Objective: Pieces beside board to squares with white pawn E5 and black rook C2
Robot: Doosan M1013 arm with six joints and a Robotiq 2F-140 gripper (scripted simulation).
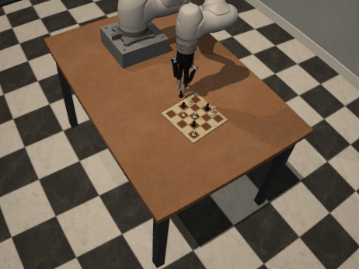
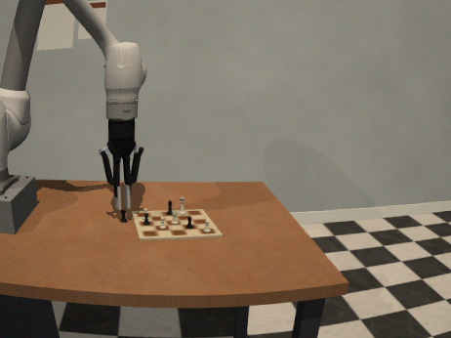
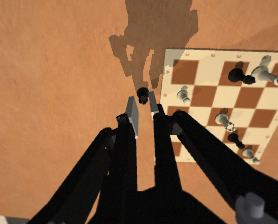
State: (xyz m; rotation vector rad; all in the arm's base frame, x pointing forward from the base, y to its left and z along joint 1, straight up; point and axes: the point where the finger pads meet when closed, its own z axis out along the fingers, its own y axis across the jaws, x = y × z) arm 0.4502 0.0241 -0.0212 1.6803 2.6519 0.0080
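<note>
My hand is 6 cm above the black chess piece. Also, from my hand: tall white piece (17 cm ahead, 7 cm to the left, 4 cm below).
</note>
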